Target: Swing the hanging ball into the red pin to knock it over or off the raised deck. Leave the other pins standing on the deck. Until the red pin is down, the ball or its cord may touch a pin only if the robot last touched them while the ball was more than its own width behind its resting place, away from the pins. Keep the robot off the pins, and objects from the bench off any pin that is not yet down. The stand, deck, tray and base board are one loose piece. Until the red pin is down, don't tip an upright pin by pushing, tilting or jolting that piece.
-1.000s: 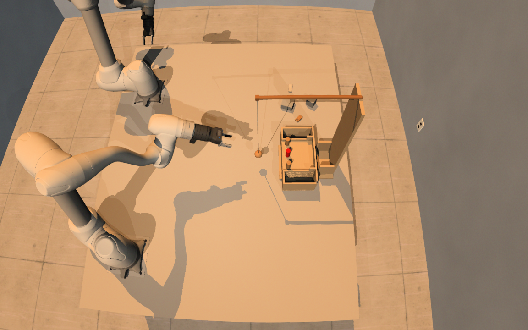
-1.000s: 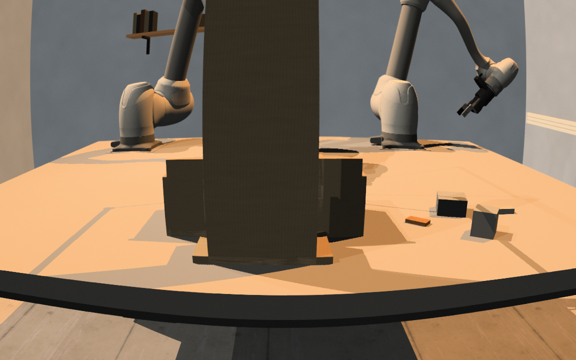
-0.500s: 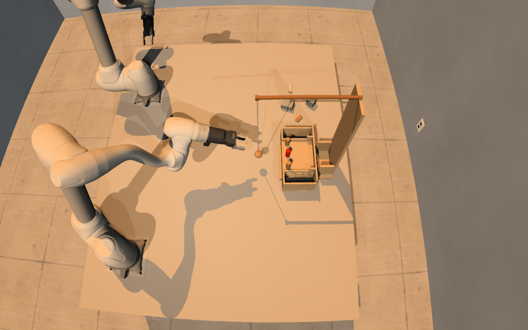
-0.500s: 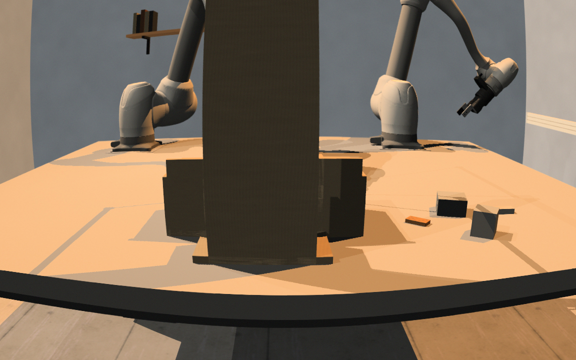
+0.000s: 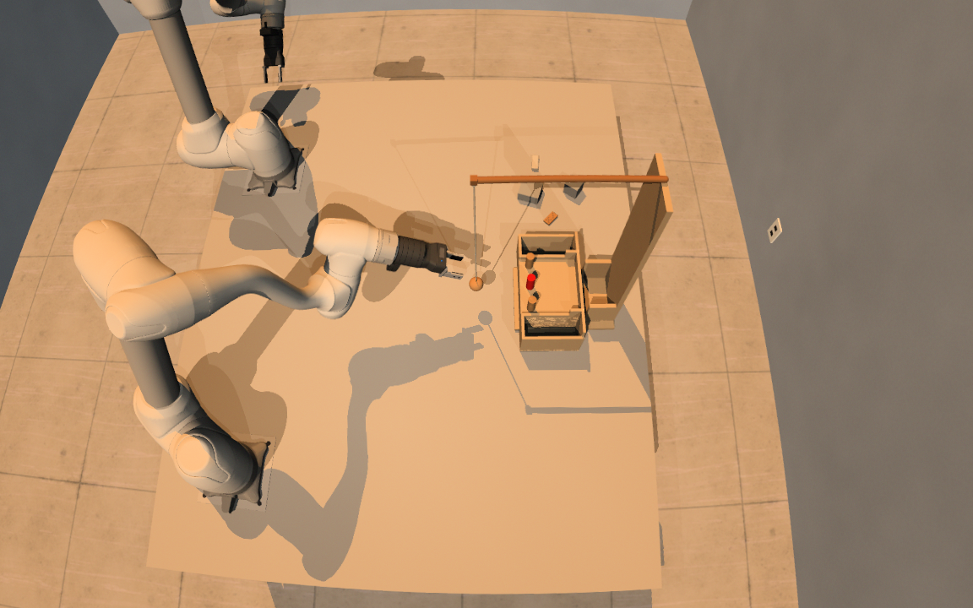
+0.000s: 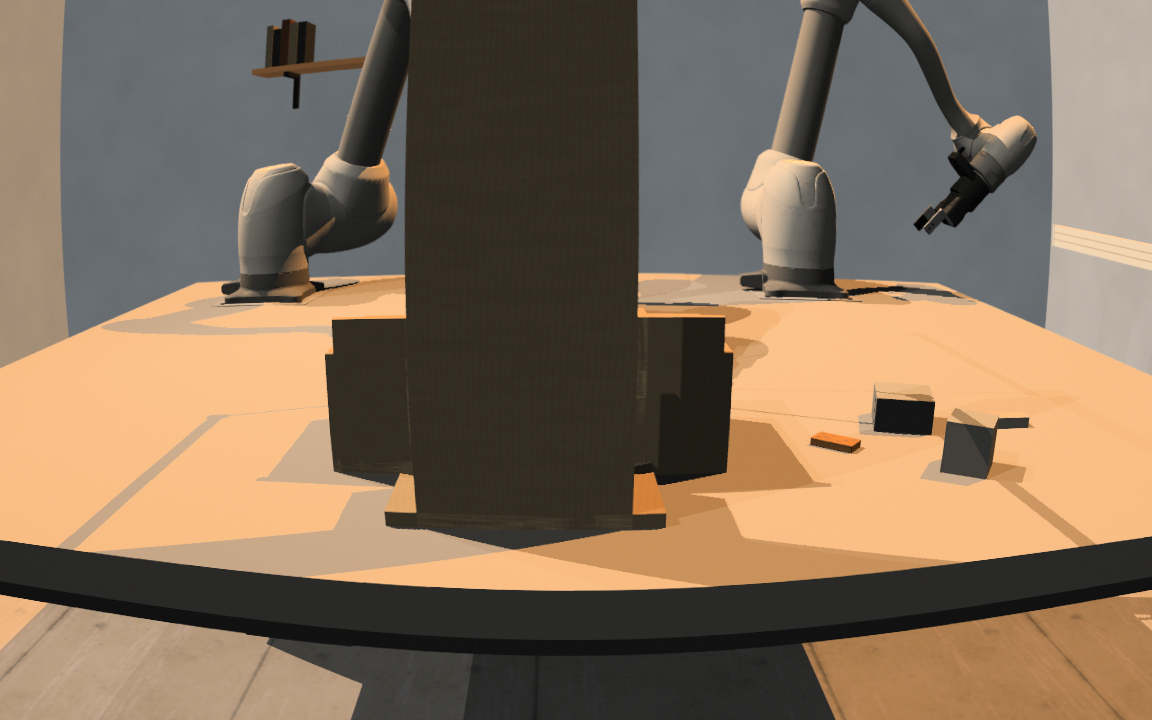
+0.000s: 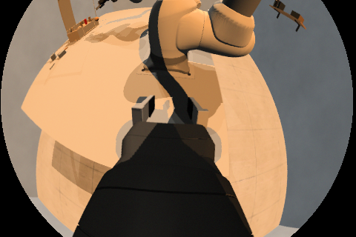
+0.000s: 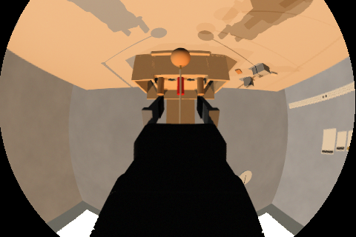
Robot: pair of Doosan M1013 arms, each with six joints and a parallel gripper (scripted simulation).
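My right hand is 100 mm above the orange ball and 50 mm short of it. Round my right hand: red pin: 210 mm ahead, 100 mm below, 10 mm to the right; pale block: 520 mm to the left, 280 mm ahead, 220 mm below.
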